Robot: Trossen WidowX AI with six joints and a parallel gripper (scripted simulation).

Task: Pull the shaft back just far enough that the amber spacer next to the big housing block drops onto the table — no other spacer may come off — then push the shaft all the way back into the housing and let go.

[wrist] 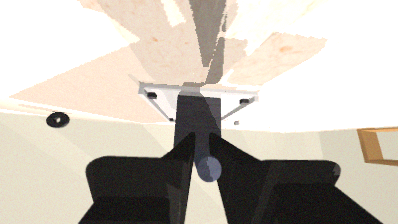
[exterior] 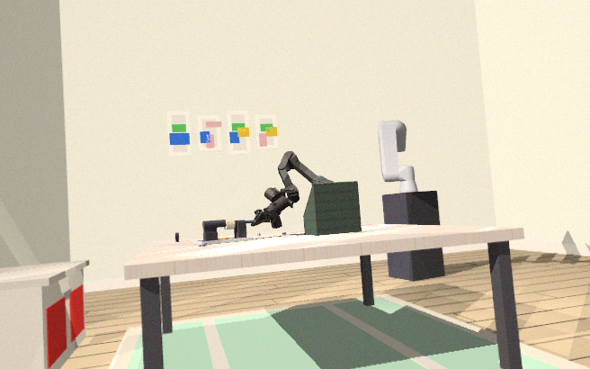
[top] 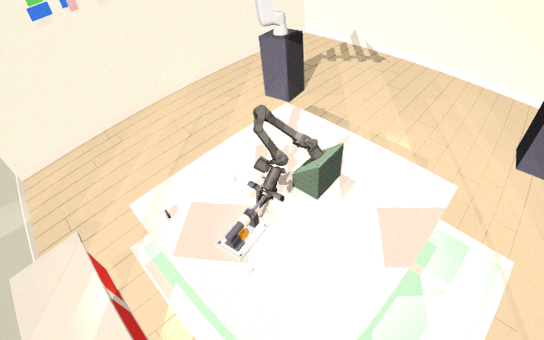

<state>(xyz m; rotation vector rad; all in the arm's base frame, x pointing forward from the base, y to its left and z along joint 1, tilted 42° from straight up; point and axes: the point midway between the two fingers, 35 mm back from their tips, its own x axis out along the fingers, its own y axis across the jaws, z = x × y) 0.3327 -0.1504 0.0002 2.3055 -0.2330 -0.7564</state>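
Now: the blue-grey shaft 6 cm ahead of my gripper tip and 2 cm above it. The rest, counted from my gripper tip: white spacer: 10 cm ahead, 2 cm above; then amber spacer: 14 cm ahead, 5 cm below; then small dark ring: 39 cm to the right, 27 cm ahead, 4 cm below.
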